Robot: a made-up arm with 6 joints. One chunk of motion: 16 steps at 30 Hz.
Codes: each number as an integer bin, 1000 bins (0 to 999) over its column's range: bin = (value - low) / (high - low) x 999, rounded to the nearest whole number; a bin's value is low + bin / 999 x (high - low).
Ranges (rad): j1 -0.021..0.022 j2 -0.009..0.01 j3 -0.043..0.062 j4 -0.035..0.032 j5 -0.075..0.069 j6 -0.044..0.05
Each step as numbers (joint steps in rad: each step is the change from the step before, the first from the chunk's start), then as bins.
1 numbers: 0.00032 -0.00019 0.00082 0.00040 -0.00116 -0.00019
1 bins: 495 463 417 528 512 466
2 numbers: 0.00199 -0.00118 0.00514 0.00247 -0.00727 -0.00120
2 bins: 534 411 458 559 470 455
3 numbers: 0.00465 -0.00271 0.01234 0.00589 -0.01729 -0.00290
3 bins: 596 331 527 610 400 437
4 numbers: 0.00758 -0.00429 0.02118 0.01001 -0.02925 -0.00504
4 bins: 664 248 611 671 317 414
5 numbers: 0.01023 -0.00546 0.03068 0.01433 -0.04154 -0.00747
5 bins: 726 186 701 736 232 388
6 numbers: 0.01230 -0.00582 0.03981 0.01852 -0.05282 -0.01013
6 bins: 774 167 788 798 154 360
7 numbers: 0.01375 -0.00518 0.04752 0.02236 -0.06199 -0.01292
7 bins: 807 201 861 855 90 330
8 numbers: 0.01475 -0.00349 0.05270 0.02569 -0.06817 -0.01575
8 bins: 831 290 911 905 47 300
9 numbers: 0.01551 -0.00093 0.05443 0.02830 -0.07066 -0.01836
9 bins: 848 424 927 944 30 272
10 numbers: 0.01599 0.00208 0.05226 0.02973 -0.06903 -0.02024
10 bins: 859 583 906 965 41 253
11 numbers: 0.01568 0.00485 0.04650 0.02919 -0.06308 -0.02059
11 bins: 852 728 852 957 83 249
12 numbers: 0.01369 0.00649 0.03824 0.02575 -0.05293 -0.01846
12 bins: 806 814 773 906 153 271
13 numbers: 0.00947 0.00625 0.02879 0.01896 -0.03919 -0.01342
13 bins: 708 802 683 805 248 325
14 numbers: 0.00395 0.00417 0.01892 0.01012 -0.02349 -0.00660
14 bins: 580 692 589 673 357 397
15 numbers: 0.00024 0.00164 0.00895 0.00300 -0.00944 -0.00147
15 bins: 493 559 494 567 455 452
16 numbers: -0.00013 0.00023 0.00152 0.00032 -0.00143 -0.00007
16 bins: 485 485 424 527 510 467
